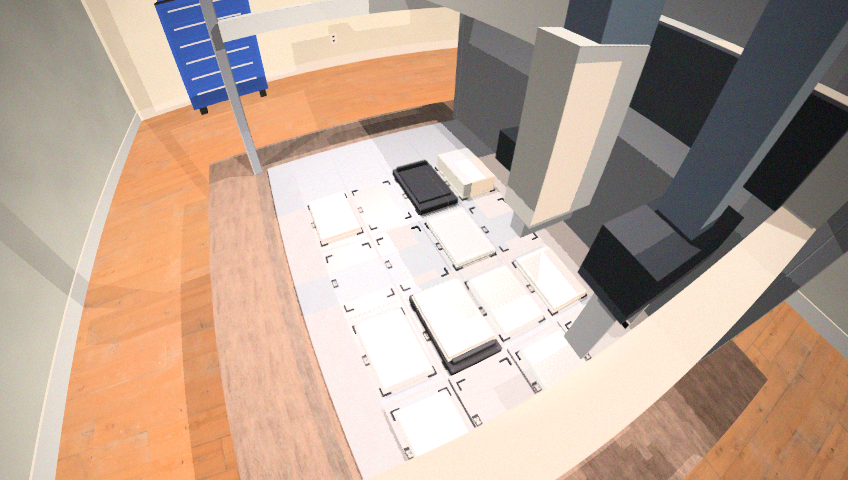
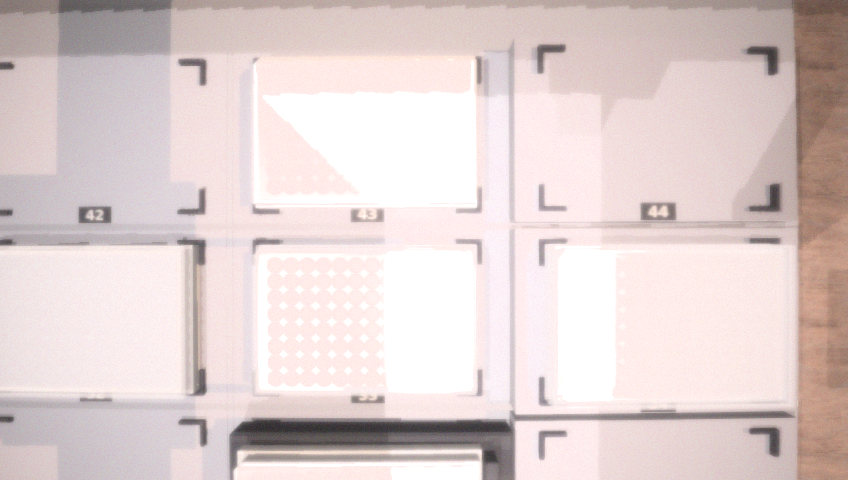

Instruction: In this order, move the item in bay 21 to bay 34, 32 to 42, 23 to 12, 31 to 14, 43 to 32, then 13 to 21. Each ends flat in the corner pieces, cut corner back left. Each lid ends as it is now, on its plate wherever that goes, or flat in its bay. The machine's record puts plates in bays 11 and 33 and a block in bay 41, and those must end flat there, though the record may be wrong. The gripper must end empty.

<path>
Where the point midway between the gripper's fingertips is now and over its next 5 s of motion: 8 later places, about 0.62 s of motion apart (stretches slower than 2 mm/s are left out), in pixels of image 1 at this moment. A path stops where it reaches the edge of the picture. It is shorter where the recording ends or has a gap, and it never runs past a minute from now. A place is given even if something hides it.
The gripper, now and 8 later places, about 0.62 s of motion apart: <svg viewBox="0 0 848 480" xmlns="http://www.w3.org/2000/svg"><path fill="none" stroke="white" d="M597 331L565 289L483 194L467 177L466 190L464 204L462 215L461 227L459 237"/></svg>
</path>
